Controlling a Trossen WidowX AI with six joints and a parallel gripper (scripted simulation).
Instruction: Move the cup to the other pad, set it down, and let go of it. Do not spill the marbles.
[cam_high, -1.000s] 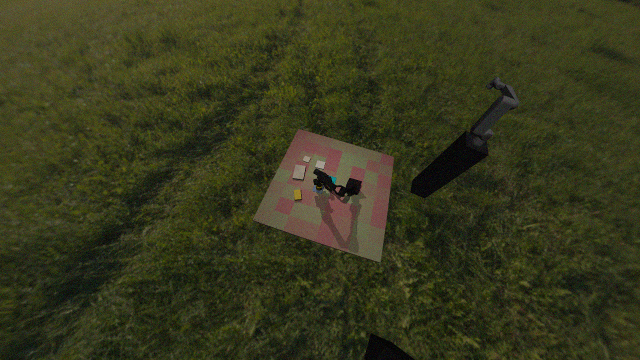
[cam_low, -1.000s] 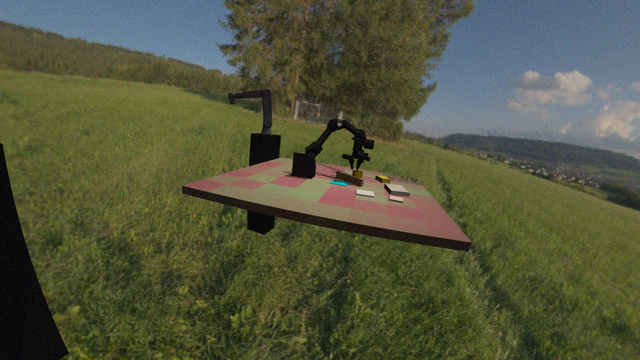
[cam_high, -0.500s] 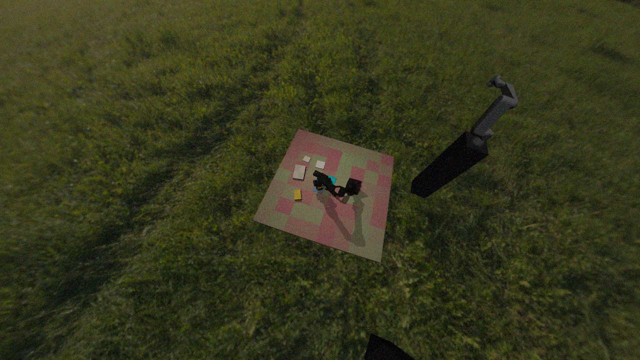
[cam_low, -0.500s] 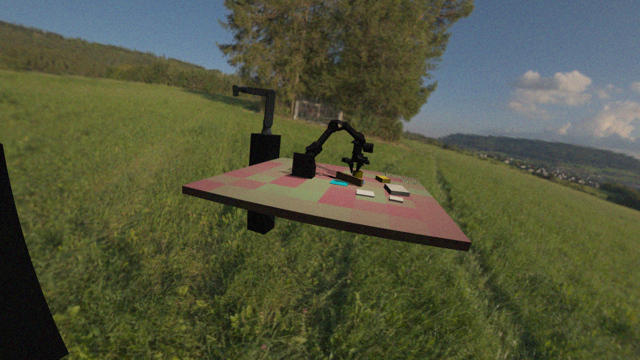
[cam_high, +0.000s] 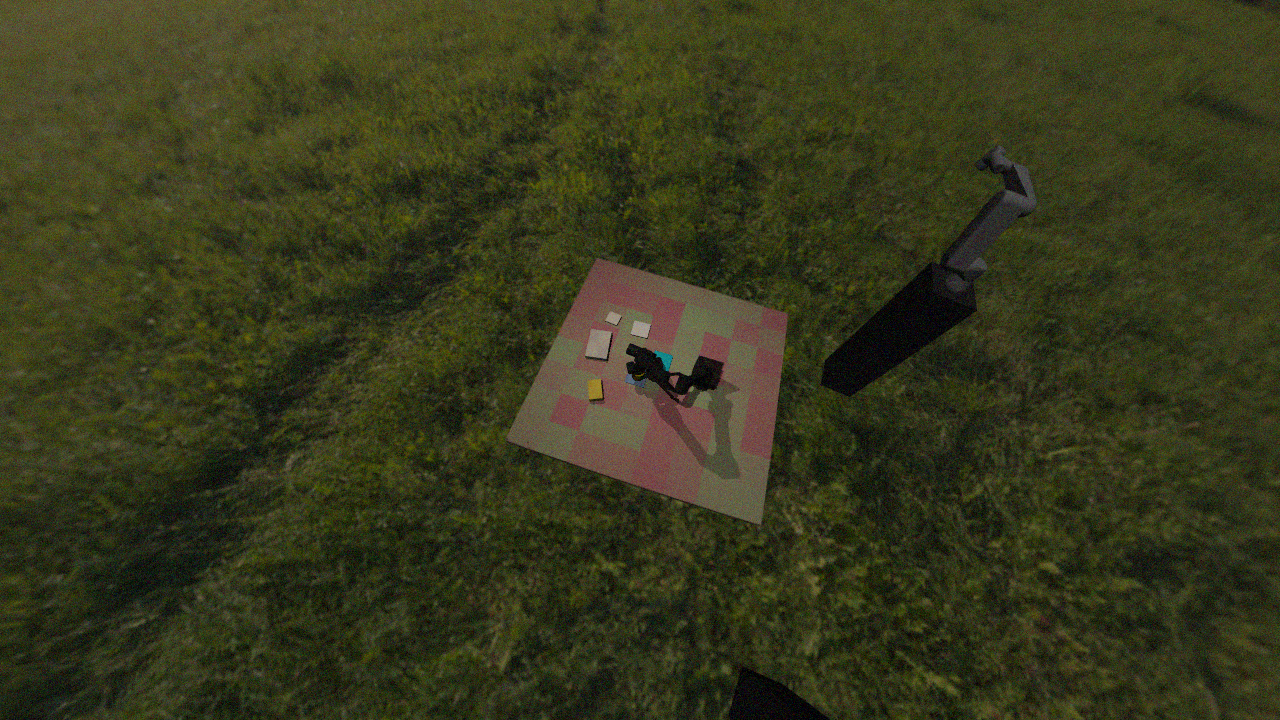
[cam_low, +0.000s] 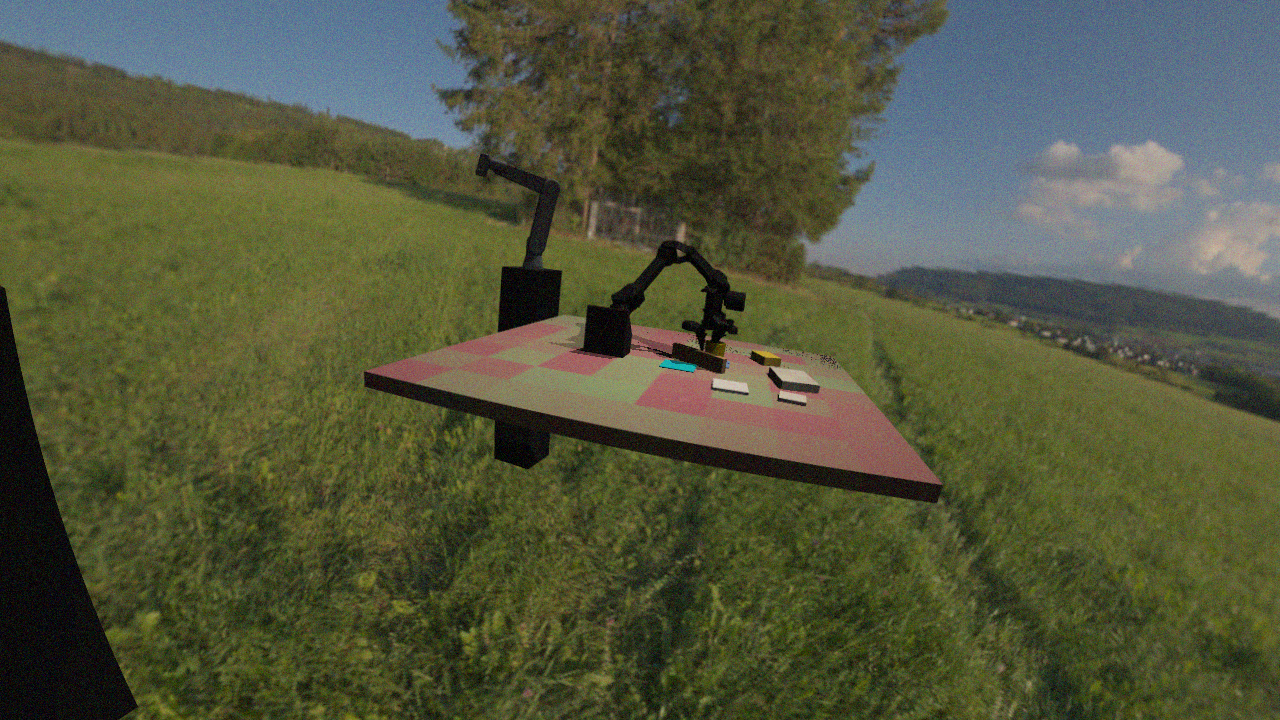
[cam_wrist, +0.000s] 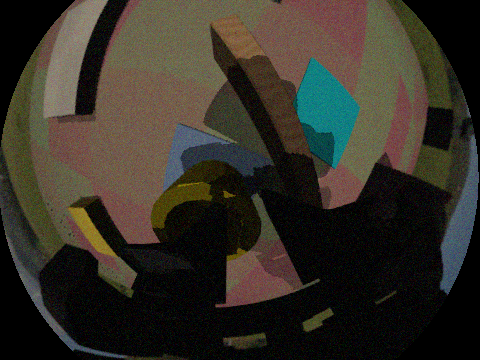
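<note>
My gripper tip is now 30 mm short of the pale blue pad, 20 mm to the right of it and 40 mm above it. Round my gripper tip: yellow cup (20 mm ahead, 20 mm to the left); then brown wooden bar (20 mm behind, 50 mm to the right, 20 mm below); then cyan pad (60 mm behind, 130 mm to the right, 40 mm below).
</note>
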